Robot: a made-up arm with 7 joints. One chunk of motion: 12 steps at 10 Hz.
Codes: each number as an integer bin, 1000 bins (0 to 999) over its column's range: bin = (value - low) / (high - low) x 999, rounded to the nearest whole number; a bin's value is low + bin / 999 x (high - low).
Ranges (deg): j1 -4..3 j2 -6..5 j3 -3..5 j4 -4..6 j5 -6..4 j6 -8..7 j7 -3..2
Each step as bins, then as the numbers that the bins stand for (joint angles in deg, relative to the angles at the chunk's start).
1 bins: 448 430 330 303 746 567 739
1 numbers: -0.86 -1.27 -0.36 -0.97 1.47 0.51 0.70
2 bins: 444 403 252 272 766 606 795
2 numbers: -0.89 -1.56 -0.98 -1.28 1.67 1.10 0.98
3 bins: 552 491 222 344 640 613 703
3 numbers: -0.13 -0.59 -1.22 -0.56 0.41 1.20 0.52
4 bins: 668 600 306 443 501 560 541
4 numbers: 0.68 0.61 -0.55 0.43 -0.98 0.41 -0.29
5 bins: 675 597 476 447 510 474 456
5 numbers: 0.73 0.57 0.81 0.47 -0.89 -0.88 -0.72
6 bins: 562 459 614 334 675 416 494
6 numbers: -0.06 -0.95 1.92 -0.66 0.76 -1.75 -0.53
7 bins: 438 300 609 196 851 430 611
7 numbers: -0.93 -2.70 1.88 -2.04 2.52 -1.54 0.06
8 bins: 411 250 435 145 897 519 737
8 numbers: -1.12 -3.25 0.48 -2.55 2.98 -0.21 0.69
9 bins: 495 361 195 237 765 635 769
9 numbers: -0.53 -2.03 -1.44 -1.63 1.66 1.53 0.85
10 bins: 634 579 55 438 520 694 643
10 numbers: 0.44 0.38 -2.56 0.38 -0.79 2.42 0.22
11 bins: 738 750 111 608 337 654 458
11 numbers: 1.17 2.26 -2.11 2.09 -2.63 1.82 -0.71
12 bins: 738 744 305 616 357 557 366
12 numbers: 1.17 2.19 -0.56 2.17 -2.43 0.36 -1.17
